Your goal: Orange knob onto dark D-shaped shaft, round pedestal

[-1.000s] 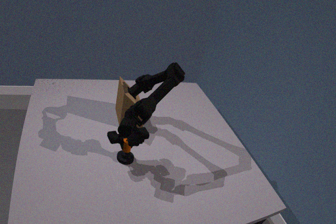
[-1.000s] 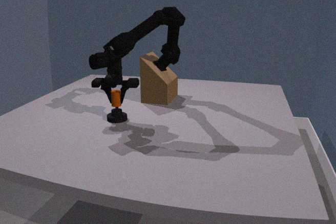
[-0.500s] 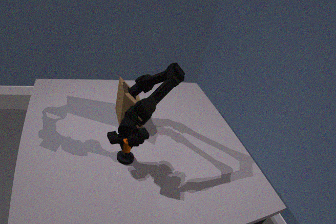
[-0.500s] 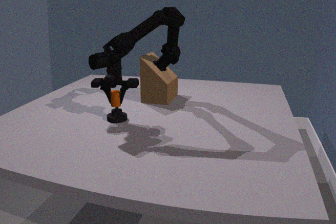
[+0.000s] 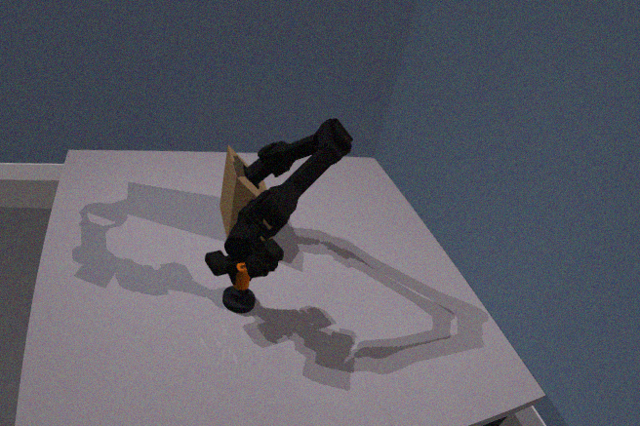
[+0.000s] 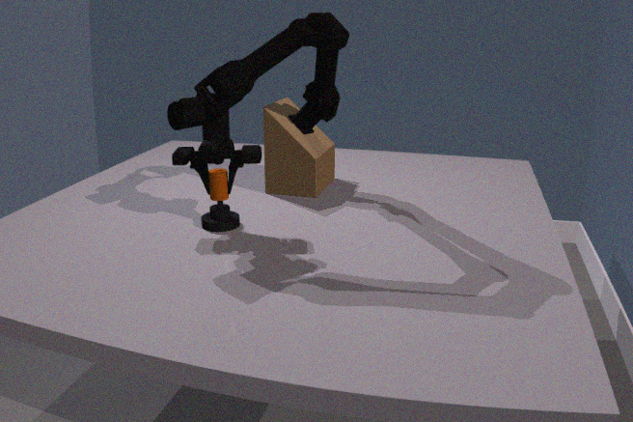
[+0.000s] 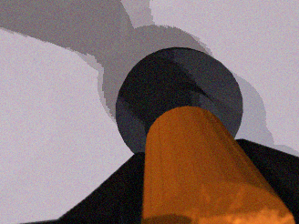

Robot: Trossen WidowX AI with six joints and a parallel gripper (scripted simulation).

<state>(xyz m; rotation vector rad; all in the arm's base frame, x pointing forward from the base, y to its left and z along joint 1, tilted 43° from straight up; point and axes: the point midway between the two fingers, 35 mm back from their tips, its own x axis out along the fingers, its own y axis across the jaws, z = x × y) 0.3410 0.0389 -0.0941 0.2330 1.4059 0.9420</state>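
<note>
My gripper tip is now 20 mm below the orange knob. Also, from my gripper tip: dark round pedestal (40 mm below).
</note>
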